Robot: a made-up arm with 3 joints. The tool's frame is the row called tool. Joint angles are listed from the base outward.
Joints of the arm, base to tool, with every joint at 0 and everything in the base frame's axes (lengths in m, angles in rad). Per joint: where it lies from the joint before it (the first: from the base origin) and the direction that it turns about. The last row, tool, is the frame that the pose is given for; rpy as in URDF.
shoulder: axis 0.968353 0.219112 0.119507 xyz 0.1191 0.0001 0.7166
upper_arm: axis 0 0 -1 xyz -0.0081 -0.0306 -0.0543
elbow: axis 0 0 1 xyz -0.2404 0.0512 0.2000
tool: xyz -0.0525 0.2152 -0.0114 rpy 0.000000 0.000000 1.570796
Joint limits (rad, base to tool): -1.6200..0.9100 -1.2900..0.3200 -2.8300..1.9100
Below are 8 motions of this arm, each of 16 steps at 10 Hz.
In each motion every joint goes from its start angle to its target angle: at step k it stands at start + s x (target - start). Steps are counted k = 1, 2, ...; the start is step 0. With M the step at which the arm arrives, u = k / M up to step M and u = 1 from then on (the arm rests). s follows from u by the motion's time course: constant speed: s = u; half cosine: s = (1 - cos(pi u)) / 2; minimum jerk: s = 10 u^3 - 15 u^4 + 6 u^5.
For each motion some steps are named. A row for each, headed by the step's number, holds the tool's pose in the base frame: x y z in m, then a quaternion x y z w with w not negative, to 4 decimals.
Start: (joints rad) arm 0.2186 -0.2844 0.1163
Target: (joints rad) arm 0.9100 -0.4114 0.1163
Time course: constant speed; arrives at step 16
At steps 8, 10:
8: -0.2570 -0.0181 0.9241 0.1936 -0.1973 0.8346 0.4764
10: -0.2546 -0.0447 0.9254 0.2204 -0.2283 0.8299 0.4589

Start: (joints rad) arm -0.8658 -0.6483 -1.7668
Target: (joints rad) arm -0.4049 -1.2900 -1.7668
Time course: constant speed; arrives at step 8
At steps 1, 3, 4, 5, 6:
1: 0.0413 0.0980 0.7964 -0.3900 0.0171 0.1966 0.8994
3: 0.0366 0.0803 0.8135 -0.3346 0.0417 0.2812 0.8985
4: 0.0351 0.0703 0.8213 -0.3060 0.0506 0.3236 0.8939
5: 0.0343 0.0596 0.8285 -0.2770 0.0573 0.3657 0.8867
6: 0.0340 0.0483 0.8350 -0.2477 0.0617 0.4074 0.8768

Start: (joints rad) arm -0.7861 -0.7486 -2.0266
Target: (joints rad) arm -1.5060 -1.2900 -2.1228
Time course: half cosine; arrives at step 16
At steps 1, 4, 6, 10, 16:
1: 0.0687 0.0625 0.8365 -0.3824 -0.0283 0.0909 0.9191
4: 0.0690 0.0716 0.8323 -0.4277 -0.0186 0.1099 0.8970
6: 0.0701 0.0826 0.8264 -0.4796 -0.0036 0.1305 0.8677
10: 0.0759 0.1078 0.8077 -0.5926 0.0462 0.1686 0.7863
16: 0.0840 0.1262 0.7871 -0.6717 0.0991 0.1869 0.7100

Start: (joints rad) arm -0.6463 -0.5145 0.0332
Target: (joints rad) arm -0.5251 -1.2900 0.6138
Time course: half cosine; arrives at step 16
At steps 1, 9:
1: -0.2858 0.1297 0.7343 -0.2093 0.2350 0.8117 0.4920
9: -0.3171 -0.0918 0.8819 -0.0908 0.2659 0.9501 0.1355

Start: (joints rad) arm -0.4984 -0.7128 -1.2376
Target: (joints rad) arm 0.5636 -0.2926 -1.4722
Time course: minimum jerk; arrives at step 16
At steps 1, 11, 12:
1: -0.0474 0.1237 0.7868 -0.2329 0.0720 0.4582 0.8548
11: 0.0404 0.0239 0.8770 0.1837 -0.0059 0.2689 0.9455
12: 0.0493 0.0105 0.8790 0.2233 -0.0016 0.2478 0.9427

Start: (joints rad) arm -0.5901 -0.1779 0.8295
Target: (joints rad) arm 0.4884 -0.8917 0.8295
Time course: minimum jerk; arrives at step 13
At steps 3, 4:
3: -0.3555 0.0953 0.7698 -0.1120 0.2182 0.9311 0.2698
4: -0.3594 0.0571 0.7990 -0.0851 0.1796 0.9510 0.2370

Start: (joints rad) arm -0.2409 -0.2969 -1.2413
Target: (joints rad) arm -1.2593 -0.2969 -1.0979
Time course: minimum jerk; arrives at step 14
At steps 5, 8, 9, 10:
5: 0.0024 0.1735 0.7664 -0.2403 0.0261 0.2876 0.9268
8: 0.0016 0.1879 0.6804 -0.4210 0.0576 0.2692 0.8642
9: 0.0030 0.1849 0.6525 -0.4746 0.0692 0.2605 0.8379
10: 0.0048 0.1797 0.6294 -0.5179 0.0793 0.2520 0.8136

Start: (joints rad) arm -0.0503 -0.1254 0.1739
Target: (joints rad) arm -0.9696 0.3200 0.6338
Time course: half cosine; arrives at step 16
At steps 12, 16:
12: -0.1919 0.2884 0.5482 -0.3030 0.2650 0.7103 0.5774
16: -0.1721 0.2765 0.4936 -0.3479 0.3050 0.6830 0.5652

